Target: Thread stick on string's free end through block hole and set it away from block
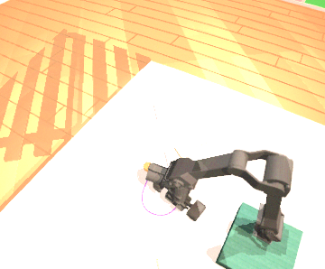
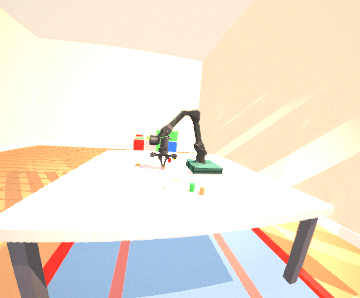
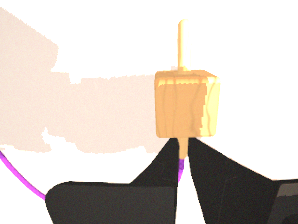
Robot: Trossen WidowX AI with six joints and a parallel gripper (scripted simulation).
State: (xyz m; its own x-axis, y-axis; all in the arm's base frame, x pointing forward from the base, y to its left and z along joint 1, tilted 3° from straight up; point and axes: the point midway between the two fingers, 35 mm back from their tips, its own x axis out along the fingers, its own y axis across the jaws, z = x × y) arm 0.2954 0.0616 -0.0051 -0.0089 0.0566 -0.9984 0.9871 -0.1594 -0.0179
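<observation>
My gripper tip is 10 mm to the left of the thin wooden stick. From my gripper tip the other things lie so: round wooden button 180 mm ahead, 80 mm to the right, 10 mm below; red object 210 mm to the right, 70 mm behind, 10 mm above; wooden block 30 mm to the right.
</observation>
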